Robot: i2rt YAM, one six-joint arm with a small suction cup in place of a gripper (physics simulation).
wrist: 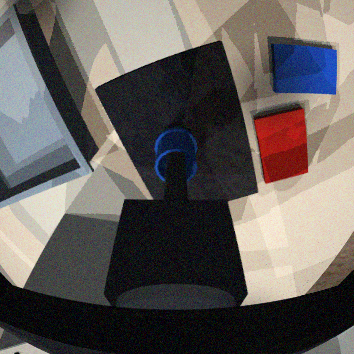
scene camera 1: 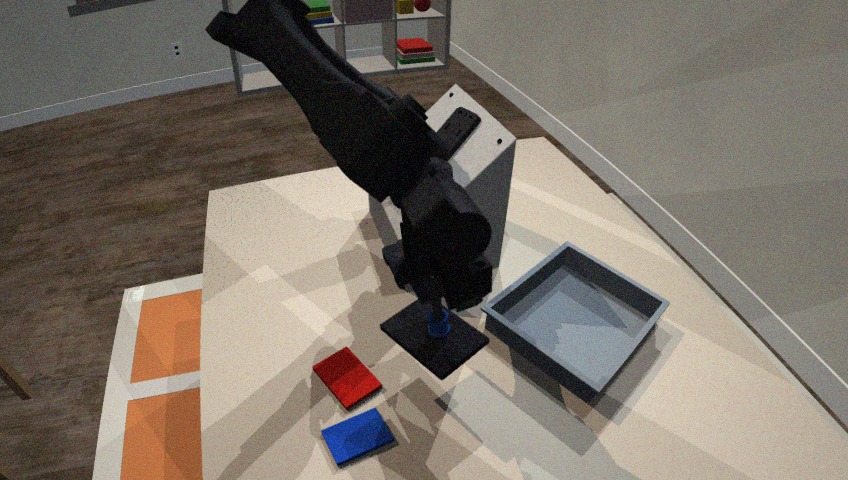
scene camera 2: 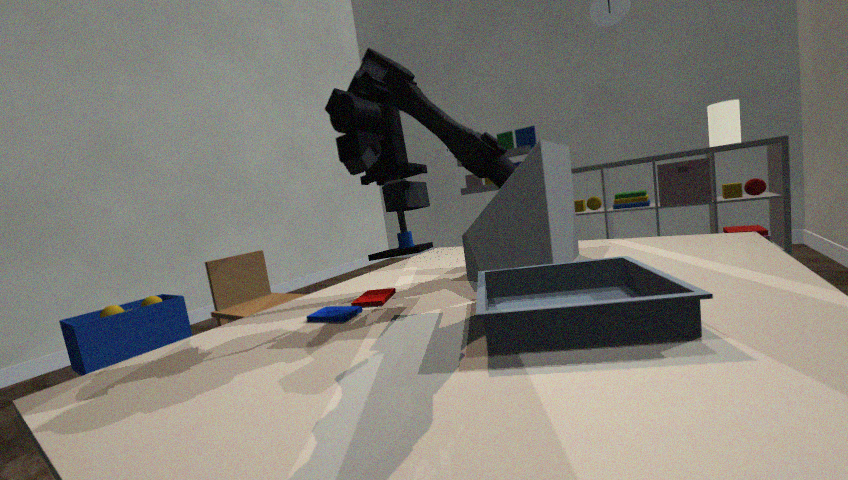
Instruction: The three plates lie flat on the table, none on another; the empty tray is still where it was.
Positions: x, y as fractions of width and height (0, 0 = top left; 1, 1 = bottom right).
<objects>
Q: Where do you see a grey tray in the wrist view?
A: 0.15, 0.41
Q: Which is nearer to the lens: the black plate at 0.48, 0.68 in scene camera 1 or the red plate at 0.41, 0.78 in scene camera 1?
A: The black plate.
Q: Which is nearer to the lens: the black plate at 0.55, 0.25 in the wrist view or the red plate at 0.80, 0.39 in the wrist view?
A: The black plate.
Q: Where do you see my suction cup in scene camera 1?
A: At 0.51, 0.69
</objects>
